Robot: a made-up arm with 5 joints.
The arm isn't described. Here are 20 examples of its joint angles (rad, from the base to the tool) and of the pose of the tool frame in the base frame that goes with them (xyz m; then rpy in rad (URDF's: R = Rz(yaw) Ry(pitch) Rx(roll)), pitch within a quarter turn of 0, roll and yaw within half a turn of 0).
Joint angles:
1: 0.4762 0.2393 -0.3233 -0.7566 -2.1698
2: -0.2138 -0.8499 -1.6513 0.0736 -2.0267
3: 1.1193 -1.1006 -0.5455 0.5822 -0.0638
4: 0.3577 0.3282 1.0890 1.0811 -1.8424
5: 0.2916 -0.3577 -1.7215 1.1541 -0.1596
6: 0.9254 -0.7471 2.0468 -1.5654 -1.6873
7: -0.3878 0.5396 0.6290 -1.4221 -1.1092
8: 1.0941 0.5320 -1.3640 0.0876 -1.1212
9: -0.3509 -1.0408 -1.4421 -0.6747 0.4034
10: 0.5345 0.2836 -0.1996 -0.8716 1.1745
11: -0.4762 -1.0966 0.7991 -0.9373 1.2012
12: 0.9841 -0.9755 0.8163 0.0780 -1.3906
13: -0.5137 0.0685 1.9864 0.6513 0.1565
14: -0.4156 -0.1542 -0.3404 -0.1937 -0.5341
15: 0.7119 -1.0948 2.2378 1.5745 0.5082
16: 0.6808 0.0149 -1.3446 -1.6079 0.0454
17: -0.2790 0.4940 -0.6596 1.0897 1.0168
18: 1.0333 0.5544 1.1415 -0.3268 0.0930
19: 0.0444 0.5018 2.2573 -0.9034 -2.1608
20: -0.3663 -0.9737 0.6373 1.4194 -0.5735
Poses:
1: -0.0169 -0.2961 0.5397 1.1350 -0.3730 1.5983
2: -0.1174 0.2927 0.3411 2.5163 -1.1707 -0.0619
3: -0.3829 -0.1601 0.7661 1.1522 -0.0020 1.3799
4: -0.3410 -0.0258 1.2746 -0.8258 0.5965 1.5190
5: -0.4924 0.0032 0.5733 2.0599 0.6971 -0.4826
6: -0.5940 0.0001 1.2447 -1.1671 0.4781 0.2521
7: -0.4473 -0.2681 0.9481 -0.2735 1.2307 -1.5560
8: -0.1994 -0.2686 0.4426 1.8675 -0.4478 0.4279
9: -0.1746 0.2798 0.6683 1.9378 1.2639 1.3520
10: -0.1409 -0.0068 0.7343 -0.5598 0.0149 -1.5799
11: -0.0375 0.3444 0.7355 -0.3545 -1.0238 -1.3343
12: -0.4490 0.0400 1.1359 -0.2409 0.3775 2.6028
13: -0.1378 0.2762 0.8926 -1.5207 -0.5930 0.3008
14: -0.2400 -0.1498 0.7828 0.7516 0.2093 -0.3947
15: -0.6604 -0.2219 0.8368 -1.0493 -0.5440 -3.0221
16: -0.3176 0.0356 0.6140 2.0492 0.9888 2.3217
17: -0.3933 -0.0270 0.9087 1.4554 0.8662 -2.3304
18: -0.3076 -0.1296 0.9916 -0.5773 -0.5900 -0.2306
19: -0.0263 0.0055 1.2341 -1.6194 0.8819 -1.6624
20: -0.2468 0.0226 0.9818 -0.8214 -1.0468 1.8501
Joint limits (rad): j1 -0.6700..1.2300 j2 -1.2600..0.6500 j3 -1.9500..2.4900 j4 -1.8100..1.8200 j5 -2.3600..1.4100
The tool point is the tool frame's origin. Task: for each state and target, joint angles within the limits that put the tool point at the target. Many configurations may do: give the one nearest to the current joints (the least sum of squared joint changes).
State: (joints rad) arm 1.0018 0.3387 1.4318 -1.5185 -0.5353
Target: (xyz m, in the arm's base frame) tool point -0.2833 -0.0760 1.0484
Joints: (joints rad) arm 0.9253 0.2329 1.4932 -1.4824 -0.3707
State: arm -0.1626 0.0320 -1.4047 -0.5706 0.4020
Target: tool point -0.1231 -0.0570 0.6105
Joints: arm -0.6700 0.4156 -1.5987 -1.0805 -0.0282
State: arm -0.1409 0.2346 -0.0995 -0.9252 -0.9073
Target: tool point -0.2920 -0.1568 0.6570
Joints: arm -0.6700 0.2574 -0.6035 -0.9201 -0.5670
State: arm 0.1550 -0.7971 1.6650 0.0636 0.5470
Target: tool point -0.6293 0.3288 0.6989
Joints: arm 0.1086 -1.2028 2.1566 0.2893 1.2310
